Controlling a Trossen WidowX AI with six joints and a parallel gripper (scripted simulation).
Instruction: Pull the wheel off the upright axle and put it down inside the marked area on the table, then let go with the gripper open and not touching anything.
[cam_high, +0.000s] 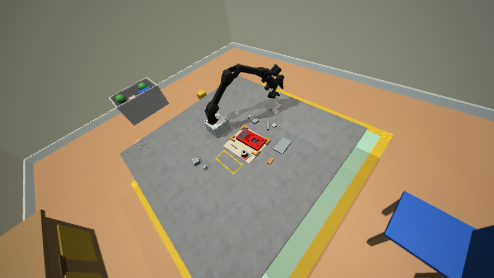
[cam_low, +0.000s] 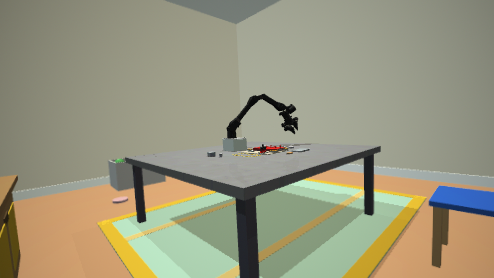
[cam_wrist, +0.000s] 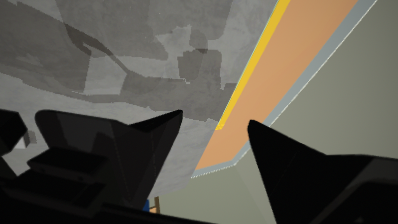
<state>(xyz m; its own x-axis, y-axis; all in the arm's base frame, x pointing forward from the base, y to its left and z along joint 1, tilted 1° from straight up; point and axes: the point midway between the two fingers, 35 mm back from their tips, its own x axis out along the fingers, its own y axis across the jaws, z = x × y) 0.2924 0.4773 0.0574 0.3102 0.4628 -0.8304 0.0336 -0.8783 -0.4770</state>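
Right now my gripper tip is 50 mm short of the wheel, 580 mm to the left of it and 70 mm above it. The rest, counted from my gripper tip: black axle (50 mm ahead, 580 mm to the right, 70 mm below).
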